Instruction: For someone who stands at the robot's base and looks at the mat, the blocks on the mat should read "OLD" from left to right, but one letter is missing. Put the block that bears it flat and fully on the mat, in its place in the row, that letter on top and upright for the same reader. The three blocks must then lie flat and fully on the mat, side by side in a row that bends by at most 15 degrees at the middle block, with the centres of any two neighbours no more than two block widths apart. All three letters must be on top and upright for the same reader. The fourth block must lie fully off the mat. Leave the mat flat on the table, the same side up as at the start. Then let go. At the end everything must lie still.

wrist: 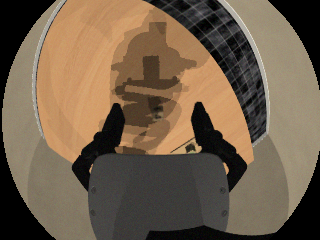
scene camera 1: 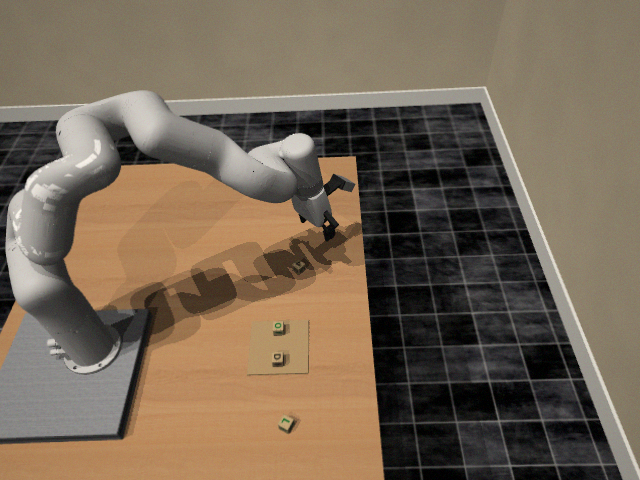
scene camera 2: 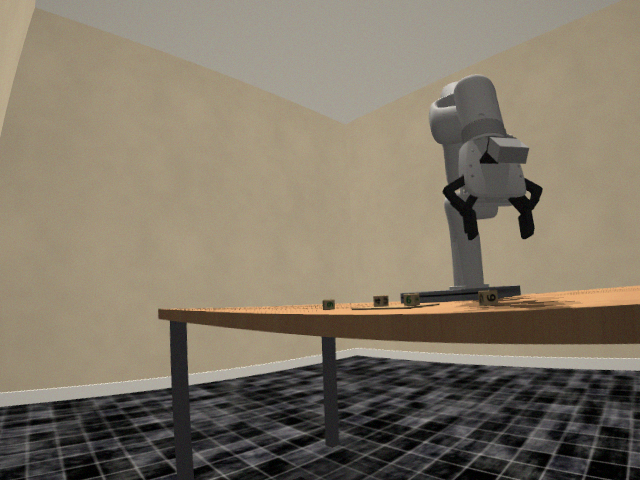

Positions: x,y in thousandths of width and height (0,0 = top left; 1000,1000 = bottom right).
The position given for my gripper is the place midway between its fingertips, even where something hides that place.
Observation:
In view: my gripper (scene camera 2: 784,495).
My gripper shows as well in the wrist view (wrist: 492,460) and in scene camera 1 (scene camera 1: 498,476).

